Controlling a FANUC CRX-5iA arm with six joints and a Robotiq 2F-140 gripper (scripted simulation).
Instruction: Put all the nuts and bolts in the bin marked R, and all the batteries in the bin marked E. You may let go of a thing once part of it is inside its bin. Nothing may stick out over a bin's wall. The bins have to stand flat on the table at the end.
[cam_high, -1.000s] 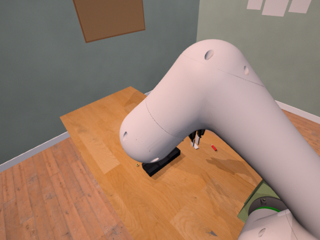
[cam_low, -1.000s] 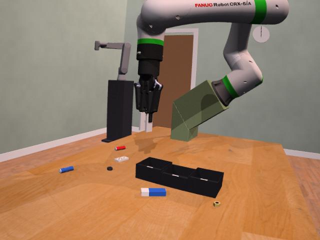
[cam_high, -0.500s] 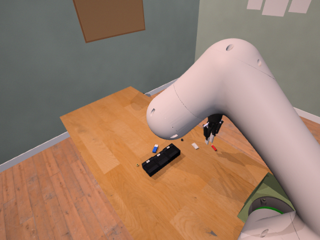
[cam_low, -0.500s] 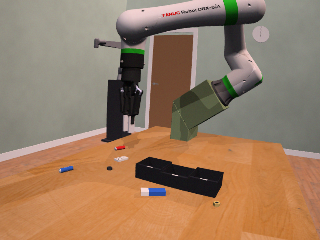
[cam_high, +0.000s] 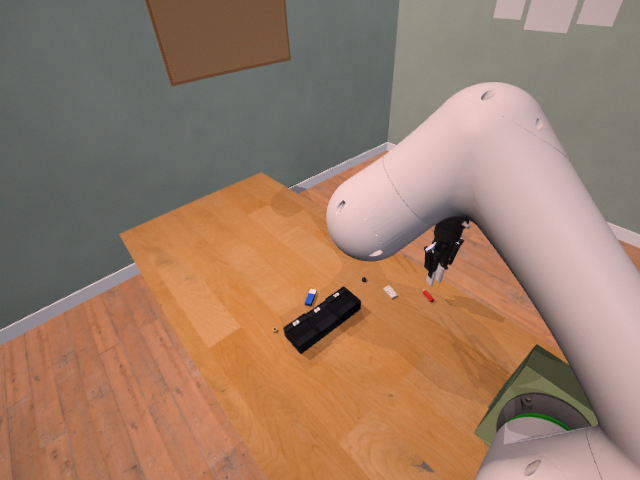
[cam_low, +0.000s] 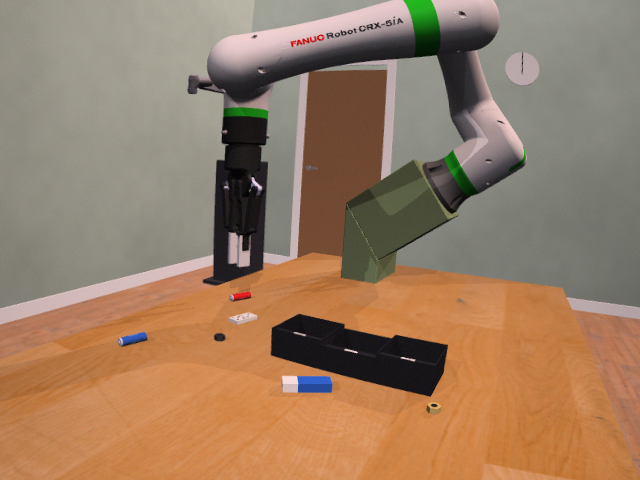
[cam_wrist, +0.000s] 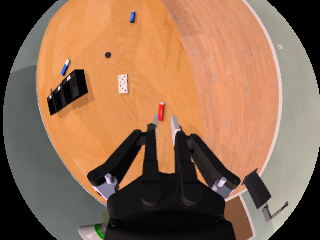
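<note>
Now: hand 1 cm to the right of the red battery and 10 cm above it. Round my hand: blue battery 31 cm ahead, 1 cm to the right, 10 cm below; black nut 21 cm ahead, 10 cm to the left, 10 cm below; white domino-like tile 11 cm ahead, 8 cm to the left, 10 cm below.
</note>
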